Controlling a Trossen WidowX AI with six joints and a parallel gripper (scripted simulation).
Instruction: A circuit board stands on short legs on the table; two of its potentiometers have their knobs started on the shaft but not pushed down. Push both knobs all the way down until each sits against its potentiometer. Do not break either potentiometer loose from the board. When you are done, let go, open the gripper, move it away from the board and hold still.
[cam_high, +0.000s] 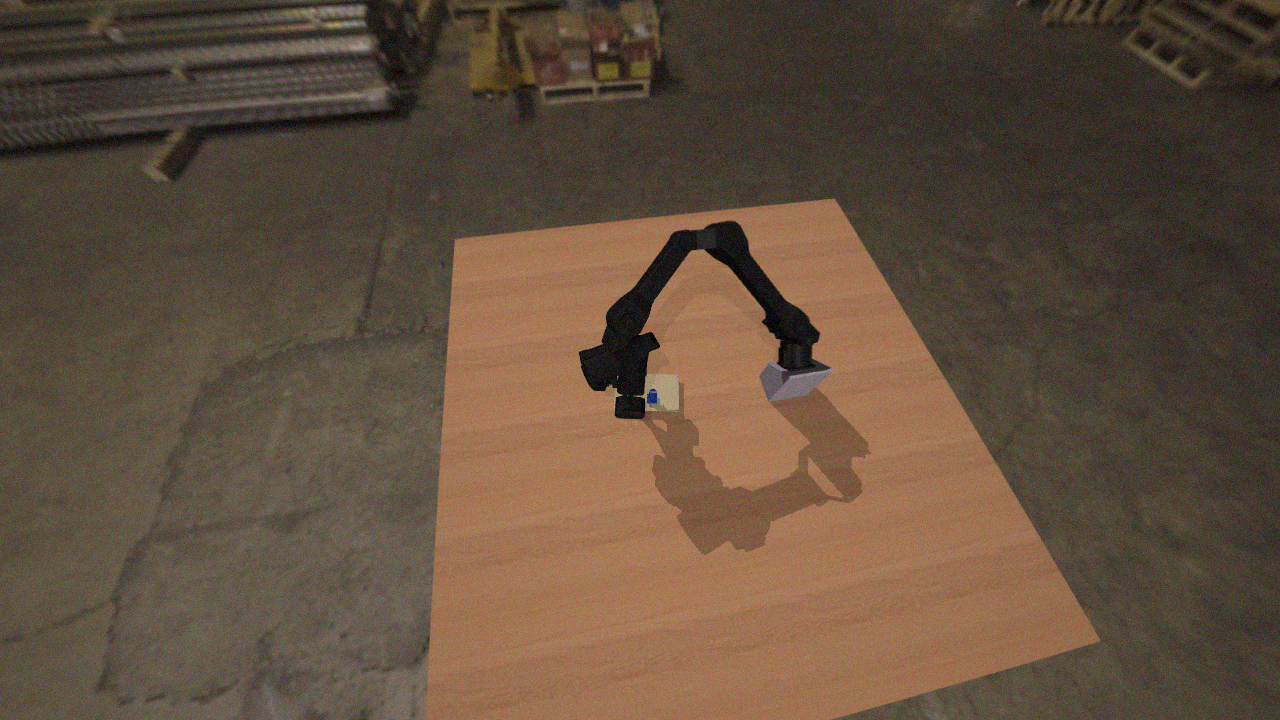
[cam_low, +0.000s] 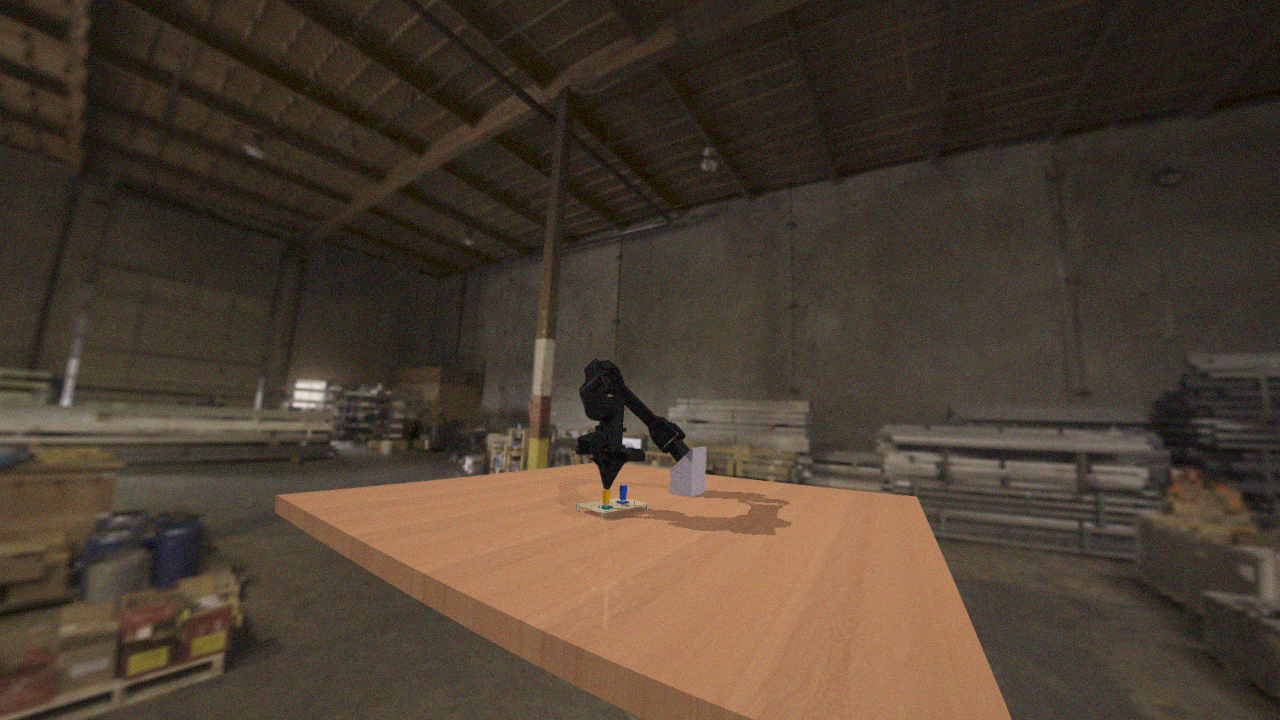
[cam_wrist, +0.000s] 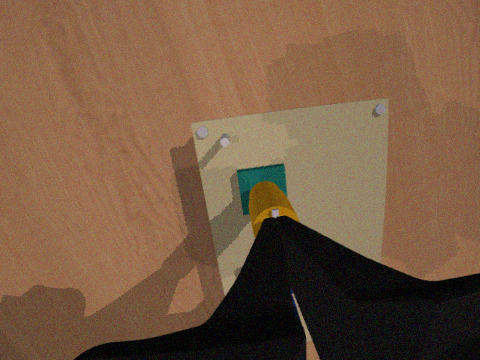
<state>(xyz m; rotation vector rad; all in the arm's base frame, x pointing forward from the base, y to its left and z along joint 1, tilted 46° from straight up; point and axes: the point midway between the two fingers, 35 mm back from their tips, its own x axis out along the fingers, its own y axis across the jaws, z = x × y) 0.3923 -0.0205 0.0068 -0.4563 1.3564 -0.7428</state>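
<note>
Now: gripper tip 10 mm above the orange knob. Also, from my gripper tip: blue knob: 50 mm behind, 10 mm to the left, 10 mm below.
</note>
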